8 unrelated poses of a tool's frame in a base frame.
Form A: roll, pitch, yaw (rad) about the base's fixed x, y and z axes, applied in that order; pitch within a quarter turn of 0, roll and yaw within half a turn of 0; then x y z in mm.
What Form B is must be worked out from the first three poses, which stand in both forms.
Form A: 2.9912 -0.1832 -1.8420 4 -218 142
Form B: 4 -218 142 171.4 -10.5 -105.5
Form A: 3.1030 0.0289 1.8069 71 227 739
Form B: 71 227 739 177.8 1.7 103.5
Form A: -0.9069 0.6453 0.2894 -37 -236 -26
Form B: -37 -236 -26 -52.0 37.0 16.6
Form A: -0.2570 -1.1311 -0.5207 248 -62 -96
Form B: 248 -62 -96 -14.7 -64.8 -29.8
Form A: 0.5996 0.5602 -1.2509 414 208 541
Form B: 414 208 541 34.4 32.1 -71.7
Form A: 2.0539 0.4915 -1.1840 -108 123 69
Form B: -108 123 69 117.7 28.2 -67.8
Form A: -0.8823 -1.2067 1.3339 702 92 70
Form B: 702 92 70 -50.6 -69.1 76.4
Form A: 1.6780 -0.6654 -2.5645 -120 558 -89
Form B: -120 558 -89 96.1 -38.1 -146.9
